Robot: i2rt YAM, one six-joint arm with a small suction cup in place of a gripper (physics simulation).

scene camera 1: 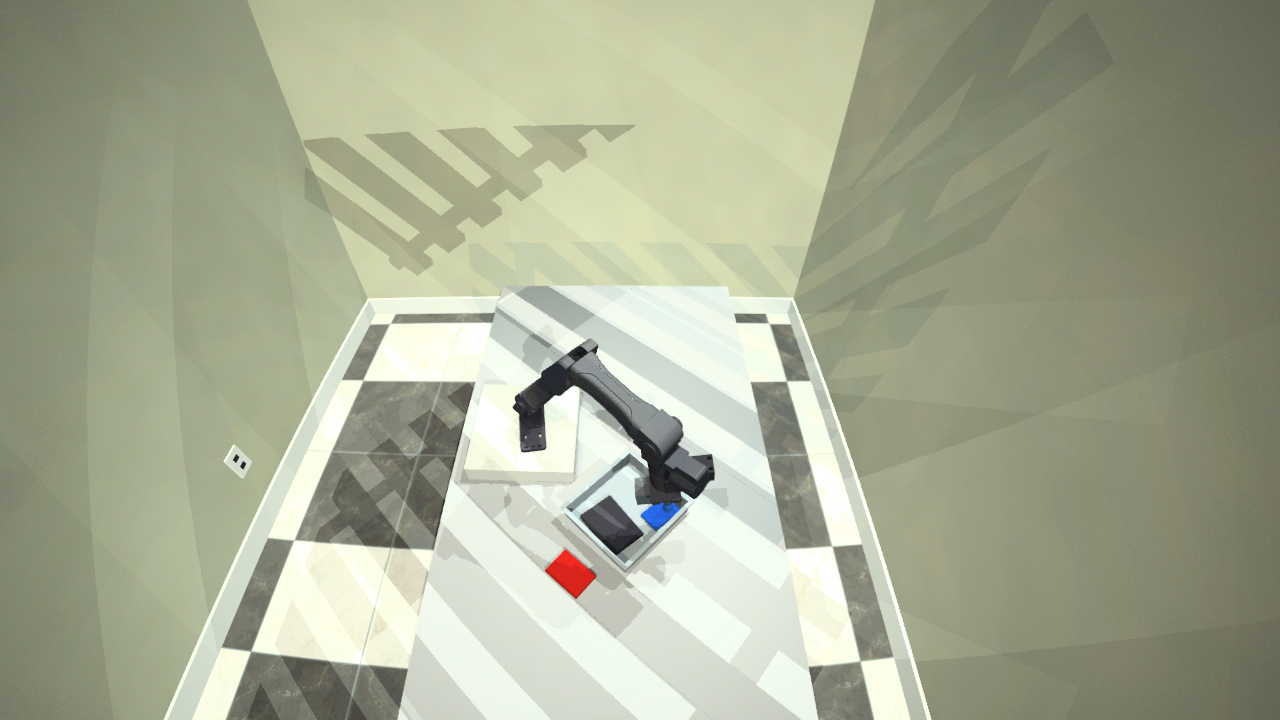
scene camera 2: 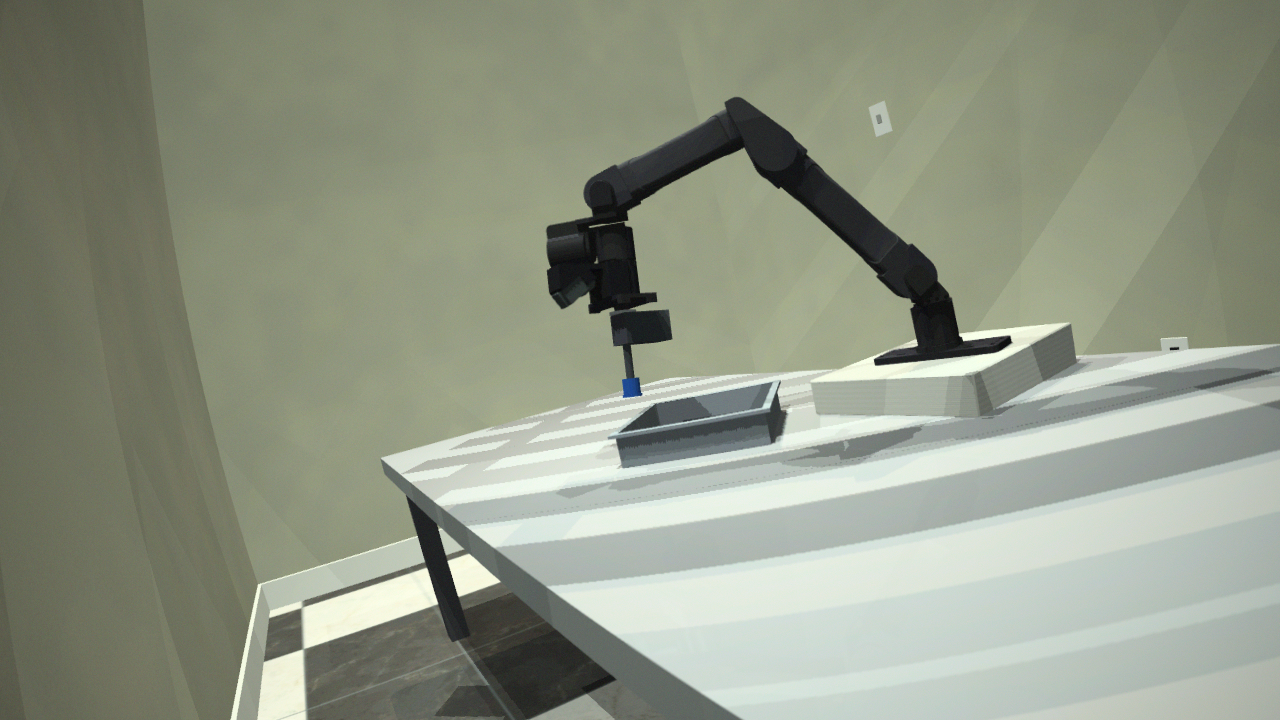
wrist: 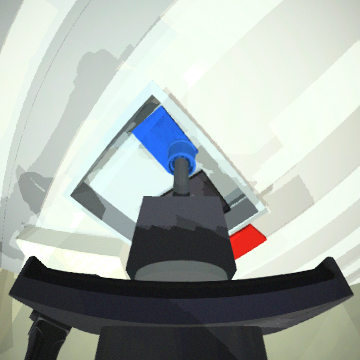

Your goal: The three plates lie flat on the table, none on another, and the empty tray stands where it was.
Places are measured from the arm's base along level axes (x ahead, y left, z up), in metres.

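Where they show: hand at its tool point: (scene camera 1: 668,507) (scene camera 2: 632,396) (wrist: 180,151); arm's base at its link origin: (scene camera 1: 532,421) (scene camera 2: 941,354).
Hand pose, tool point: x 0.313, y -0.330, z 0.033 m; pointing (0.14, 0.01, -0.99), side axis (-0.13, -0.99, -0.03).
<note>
Each offset is from my tool point to the centre of the thing. Level surfaces: height alone.
My suction cup (scene camera 1: 667,506) (scene camera 2: 631,387) (wrist: 181,161) is open, with nothing hanging from it. It hangs above the tray, over one end of the blue plate, with a gap in scene camera 2. The blue plate @(dx -0.008, dy +0.027, dz -0.082 m) (scene camera 1: 657,517) (wrist: 159,129) and the black plate @(dx -0.136, dy +0.013, dz -0.081 m) (scene camera 1: 611,523) (wrist: 205,185) lie side by side inside the grey tray @(dx -0.092, dy +0.042, dz -0.064 m) (scene camera 1: 594,541) (scene camera 2: 698,445) (wrist: 154,89); the arm hides part of the black plate in the wrist view. The red plate @(dx -0.249, dy -0.094, dz -0.084 m) (scene camera 1: 570,573) (wrist: 249,241) lies flat on the table outside the tray. The tray walls hide the plates in scene camera 2.
The arm's base stands on a pale block (scene camera 1: 514,463) (scene camera 2: 895,394), close to the tray. The table @(dz -0.089 m) (scene camera 1: 501,671) (scene camera 2: 805,573) carries striped shadows. Its left edge runs to the left of the red plate in scene camera 1.
</note>
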